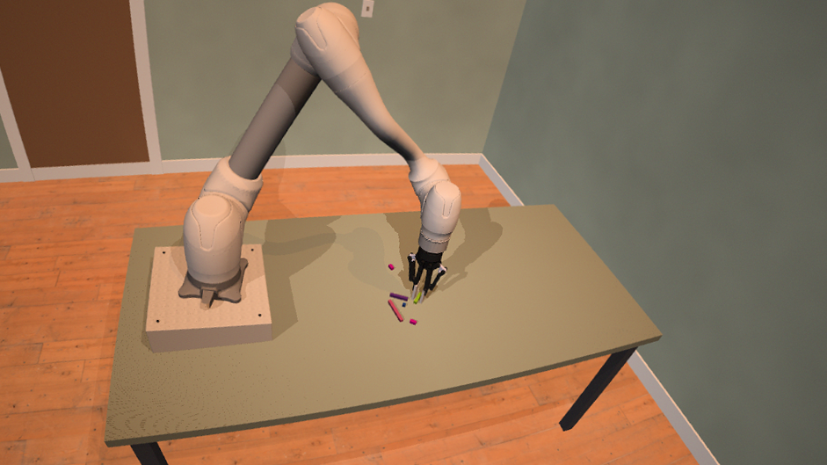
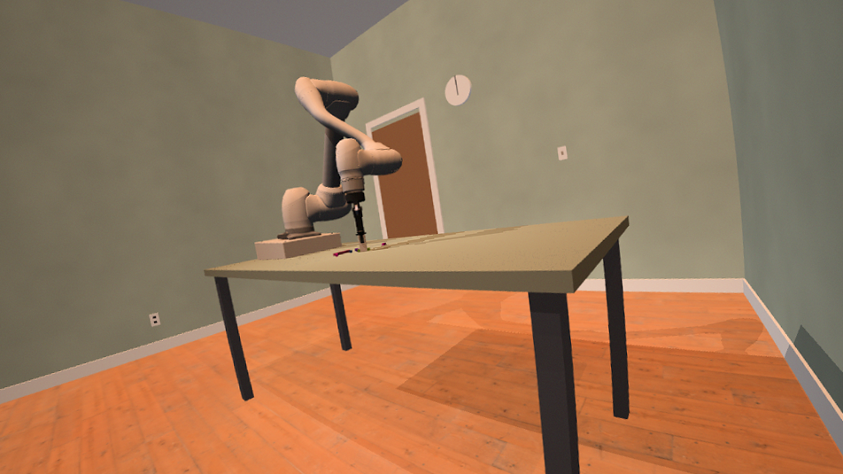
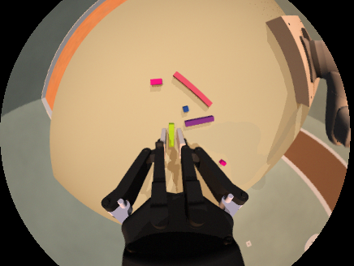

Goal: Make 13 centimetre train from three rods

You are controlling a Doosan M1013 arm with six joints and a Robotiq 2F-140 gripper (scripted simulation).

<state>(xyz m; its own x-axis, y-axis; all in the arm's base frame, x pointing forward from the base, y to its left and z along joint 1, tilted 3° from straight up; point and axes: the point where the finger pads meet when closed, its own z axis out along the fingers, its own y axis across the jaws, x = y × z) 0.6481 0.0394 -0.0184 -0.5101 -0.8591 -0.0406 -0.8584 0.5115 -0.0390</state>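
Now: the lime rod 30 mm below my hand. Also, from my hand: blue rod 50 mm behind, 30 mm to the right, 30 mm below; pink rod 80 mm behind, 60 mm to the right, 30 mm below; purple rod 60 mm behind, 30 mm below.
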